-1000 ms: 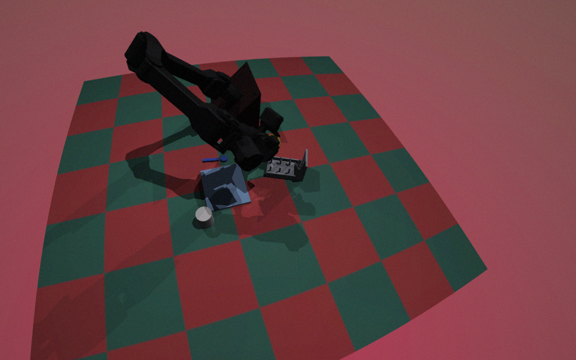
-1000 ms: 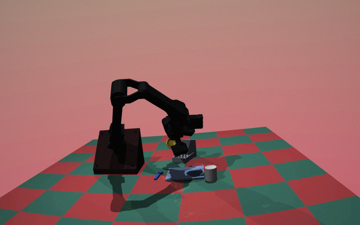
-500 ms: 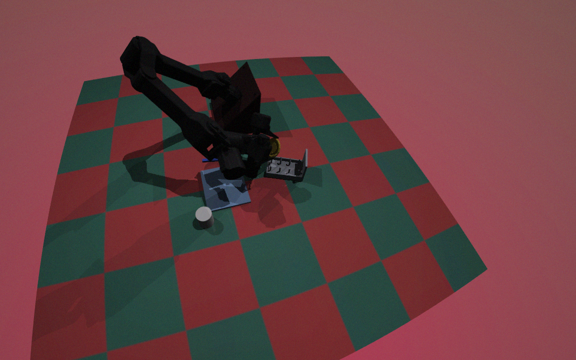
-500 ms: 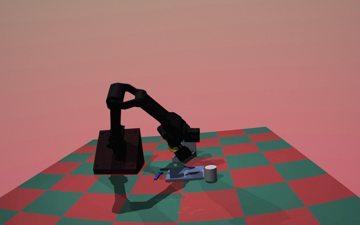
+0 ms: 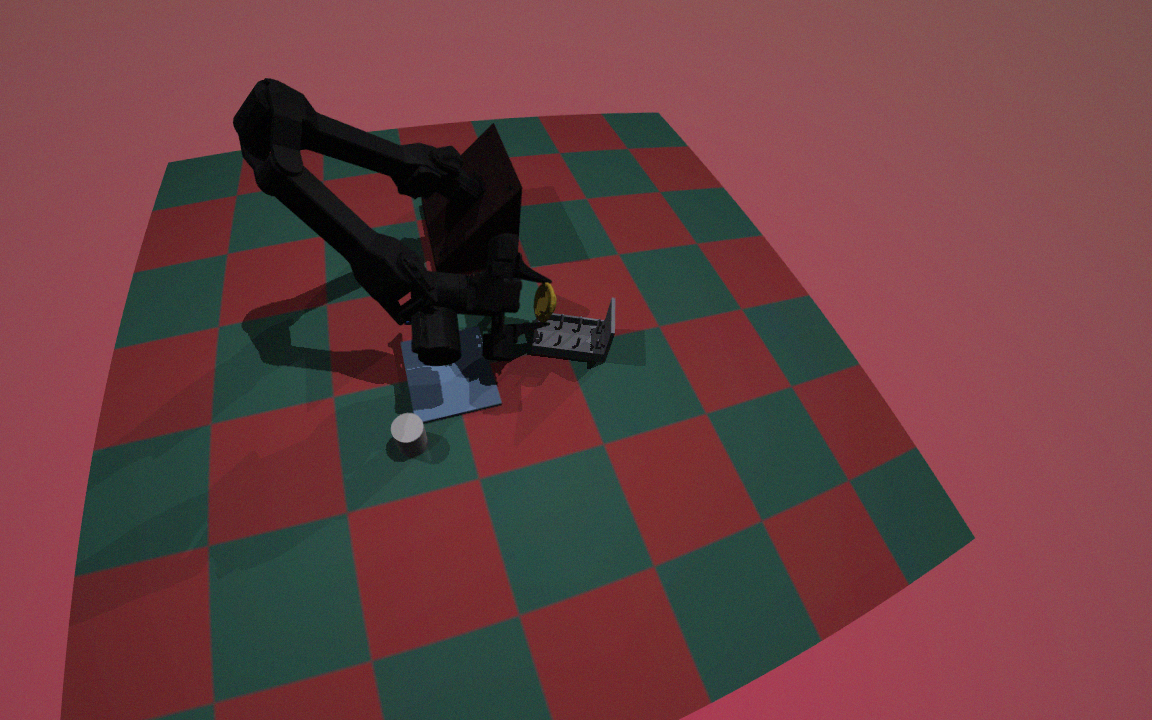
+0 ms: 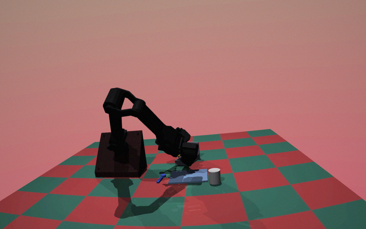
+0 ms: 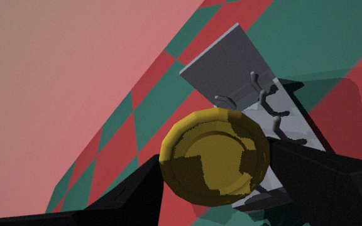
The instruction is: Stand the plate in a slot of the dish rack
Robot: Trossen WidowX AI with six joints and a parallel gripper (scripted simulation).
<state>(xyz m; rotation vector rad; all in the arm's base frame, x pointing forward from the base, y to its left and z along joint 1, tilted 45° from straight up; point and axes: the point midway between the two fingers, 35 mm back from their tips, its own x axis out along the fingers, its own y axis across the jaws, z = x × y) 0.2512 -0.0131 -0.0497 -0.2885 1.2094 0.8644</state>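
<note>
Right now my gripper tip is 4 cm above the grey dish rack, 3 cm to the right of it and 3 cm short of it. From my gripper tip the other things lie so: blue spoon: 17 cm to the right, 7 cm behind, 6 cm below; then yellow plate: 1 cm to the right; then light blue mat: 18 cm to the right, 6 cm below, 4 cm ahead.
</note>
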